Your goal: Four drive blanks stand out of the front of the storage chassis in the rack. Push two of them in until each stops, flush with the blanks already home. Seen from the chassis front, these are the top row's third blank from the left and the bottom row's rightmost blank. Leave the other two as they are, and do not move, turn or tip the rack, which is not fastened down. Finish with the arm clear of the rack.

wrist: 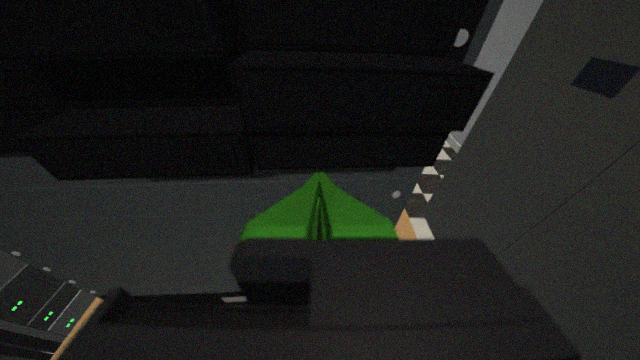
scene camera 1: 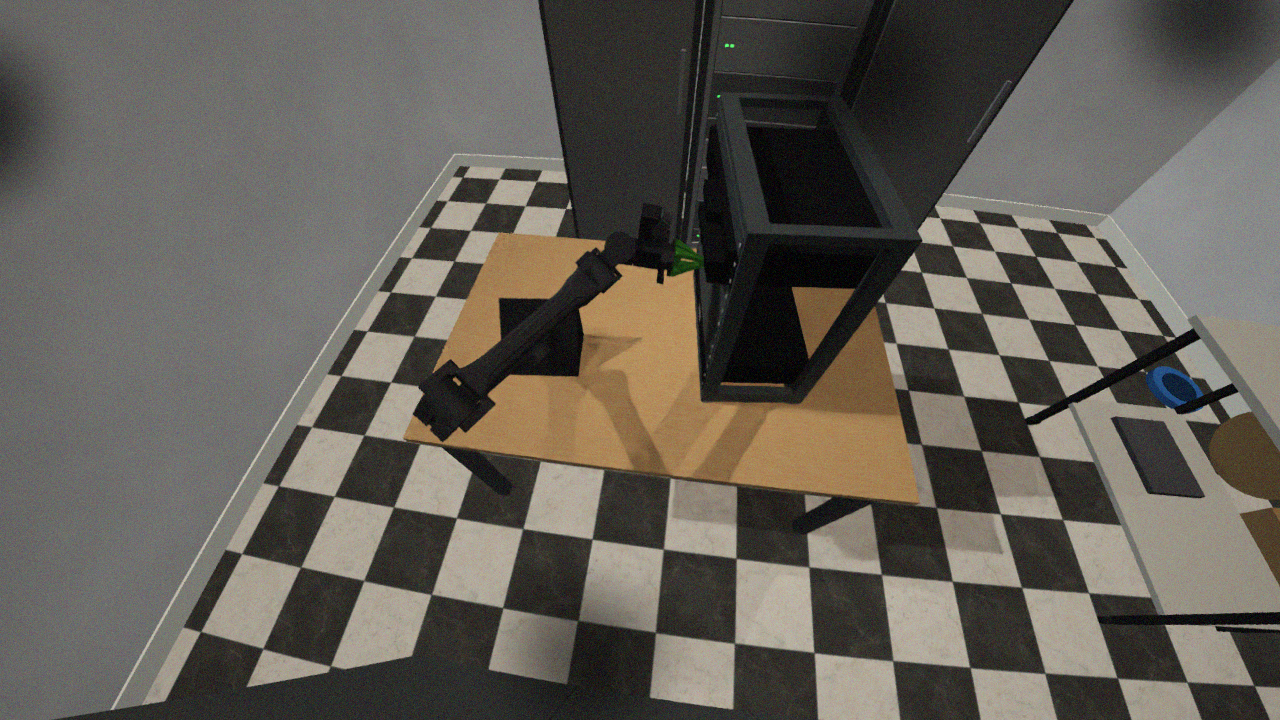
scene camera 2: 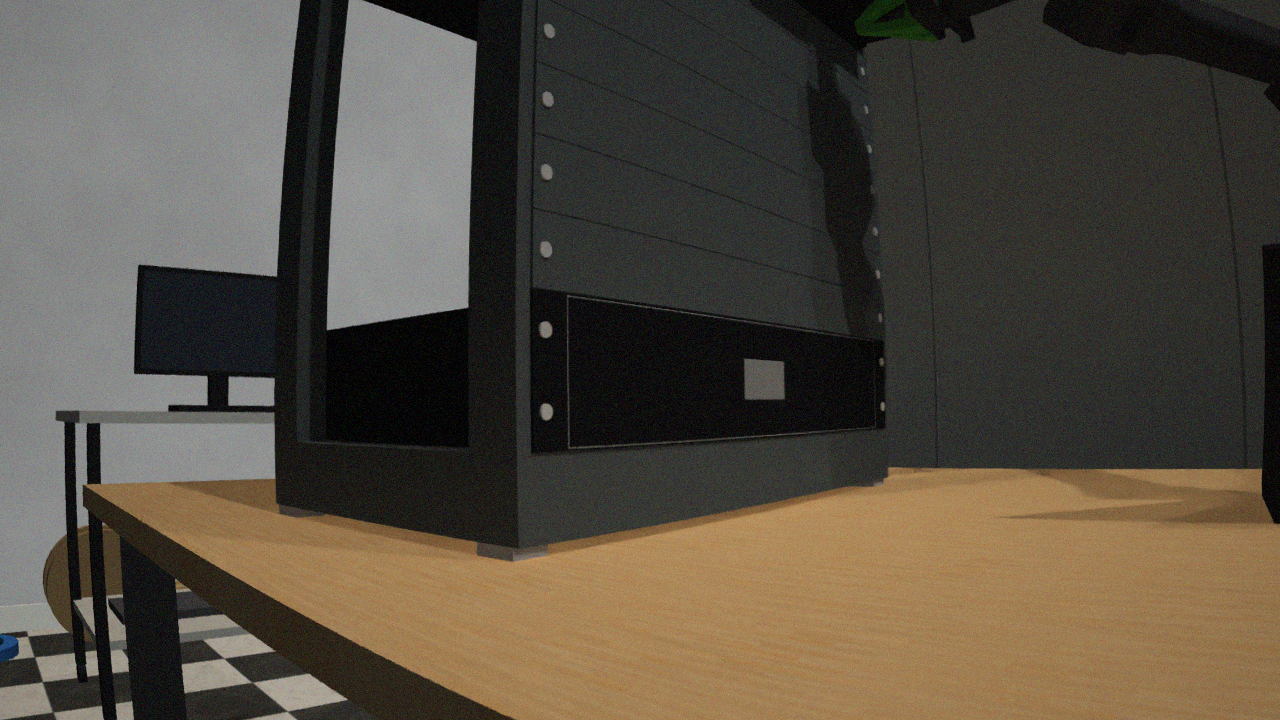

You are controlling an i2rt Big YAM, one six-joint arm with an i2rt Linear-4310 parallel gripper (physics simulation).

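Places are measured from the arm's base along level axes (x ahead, y left, z up), in millimetres.
Pixels of known places: gripper, fingertip midpoint: (wrist: 319,180) (scene camera 2: 856,28).
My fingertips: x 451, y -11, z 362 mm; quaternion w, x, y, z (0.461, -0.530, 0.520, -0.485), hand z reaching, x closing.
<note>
Behind a point stands the place of what it marks.
My gripper (scene camera 1: 701,260) @(x 451, y -11, z 362 mm) (scene camera 2: 861,30) @(x 451, y -11, z 362 mm) (wrist: 319,180) @(x 451, y -11, z 362 mm) is shut, with its green fingertips together and no thing between them. It is at the front of the rack (scene camera 1: 836,234) @(x 640, y -98, z 530 mm) (scene camera 2: 496,268) @(x 478, y 392, z 77 mm). In the wrist view the black chassis front (wrist: 400,30) @(x 473, y -50, z 445 mm) fills the top. One black blank (wrist: 350,102) @(x 436, y -22, z 420 mm) stands out right of centre, above the fingertips. Another black blank (wrist: 150,155) @(x 433, y 75, z 393 mm) stands out lower left. Dark shapes merge, so rows, exact depths and contact with the tips cannot be told. In scene camera 1 a black block (scene camera 1: 716,265) @(x 460, y -81, z 425 mm) sticks out beside the fingertips. Scene camera 2 does not show the drive blanks.
The rack stands on the wooden table (scene camera 1: 626,429) @(x 290, y -215, z -83 mm) (scene camera 2: 895,608) @(x 258, y 370, z -82 mm). Grey panels (scene camera 2: 680,179) @(x 470, y 242, z 155 mm) (wrist: 175,215) @(x 476, y 135, z 288 mm) lie below the chassis. A black box (scene camera 1: 562,344) @(x 79, y 1, z -5 mm) stands under the arm. Dark cabinets (scene camera 1: 626,107) stand behind. A side desk (scene camera 1: 1123,519) is at the right.
</note>
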